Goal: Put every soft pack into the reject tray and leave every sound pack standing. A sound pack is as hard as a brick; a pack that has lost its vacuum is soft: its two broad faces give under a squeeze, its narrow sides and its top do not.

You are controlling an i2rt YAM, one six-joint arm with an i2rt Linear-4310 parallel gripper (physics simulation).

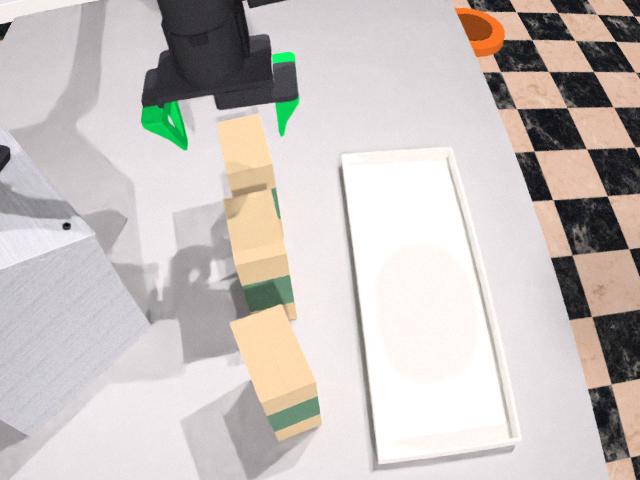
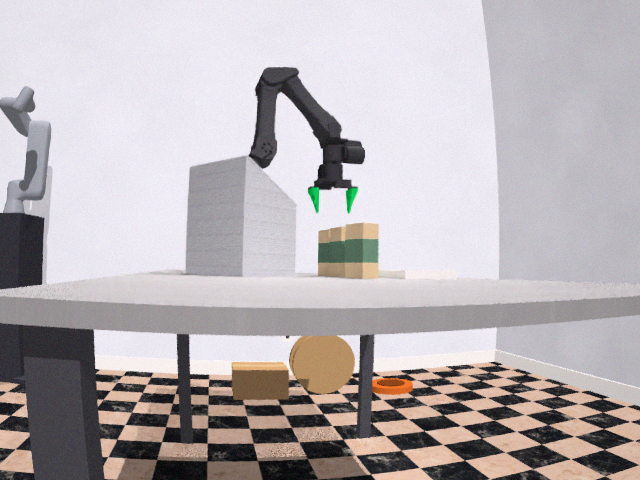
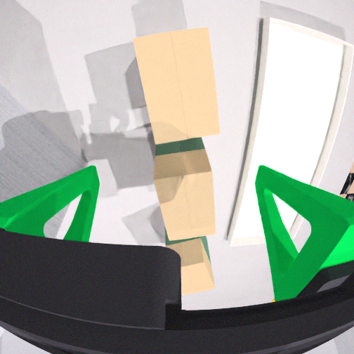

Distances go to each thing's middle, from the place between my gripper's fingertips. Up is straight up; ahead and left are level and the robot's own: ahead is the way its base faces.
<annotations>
Right now the white reject tray (image 1: 439, 385) is 20 cm ahead of my hand, 6 cm to the right of it and 18 cm below it.
</annotations>
